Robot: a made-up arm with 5 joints.
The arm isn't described. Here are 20 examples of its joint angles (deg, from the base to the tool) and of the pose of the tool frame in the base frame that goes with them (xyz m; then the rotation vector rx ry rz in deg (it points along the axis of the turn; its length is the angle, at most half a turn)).
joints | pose
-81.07 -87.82 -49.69 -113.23 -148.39 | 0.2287 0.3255 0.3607 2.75 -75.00 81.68
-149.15 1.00 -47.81 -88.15 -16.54 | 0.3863 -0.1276 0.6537 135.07 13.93 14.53
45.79 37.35 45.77 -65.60 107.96 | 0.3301 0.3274 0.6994 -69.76 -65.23 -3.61
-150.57 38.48 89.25 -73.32 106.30 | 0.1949 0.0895 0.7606 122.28 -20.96 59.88
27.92 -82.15 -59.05 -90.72 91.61 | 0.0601 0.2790 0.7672 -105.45 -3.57 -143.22
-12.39 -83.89 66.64 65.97 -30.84 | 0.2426 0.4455 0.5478 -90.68 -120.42 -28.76
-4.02 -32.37 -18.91 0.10 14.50 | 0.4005 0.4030 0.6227 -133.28 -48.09 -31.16
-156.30 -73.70 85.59 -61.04 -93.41 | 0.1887 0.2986 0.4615 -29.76 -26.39 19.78
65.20 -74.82 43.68 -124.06 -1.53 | 0.0836 0.0832 0.5235 -160.24 41.30 53.84
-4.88 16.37 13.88 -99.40 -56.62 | 0.2815 0.2999 0.7801 52.41 -55.83 -51.32
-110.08 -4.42 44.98 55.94 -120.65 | 0.4601 0.0163 0.4749 -82.85 -14.99 -86.24
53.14 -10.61 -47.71 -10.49 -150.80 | 0.2617 0.4435 0.8264 60.16 -6.84 -31.80
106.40 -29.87 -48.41 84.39 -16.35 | 0.1149 0.2959 0.6443 -87.33 -40.41 44.35
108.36 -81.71 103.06 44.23 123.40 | 0.0803 0.0239 0.6108 -66.31 -24.04 -126.21
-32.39 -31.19 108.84 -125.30 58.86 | 0.2800 0.1270 0.6525 45.68 -66.28 -52.97
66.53 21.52 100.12 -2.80 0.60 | 0.2079 0.2018 0.8084 69.80 -47.86 10.65
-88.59 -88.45 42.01 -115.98 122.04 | 0.1601 0.2613 0.5426 62.31 113.58 63.96
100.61 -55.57 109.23 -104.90 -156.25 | 0.3037 0.2436 0.6502 8.02 -33.82 -52.91
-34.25 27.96 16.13 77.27 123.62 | 0.3976 0.2062 0.4274 34.19 7.64 -122.45
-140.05 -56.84 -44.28 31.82 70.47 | 0.3090 0.0625 0.6661 13.27 -102.24 4.15
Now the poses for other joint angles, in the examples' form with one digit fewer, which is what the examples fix.
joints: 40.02 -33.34 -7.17 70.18 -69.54
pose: 0.265 0.452 0.637 -55.3 -25.4 -16.8
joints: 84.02 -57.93 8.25 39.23 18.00
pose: 0.125 0.256 0.819 -50.2 -77.1 -30.2
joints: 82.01 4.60 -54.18 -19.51 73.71
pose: 0.188 0.406 0.769 -127.7 -95.4 15.9
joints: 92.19 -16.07 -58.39 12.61 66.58
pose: 0.199 0.340 0.755 -133.4 -80.5 29.7
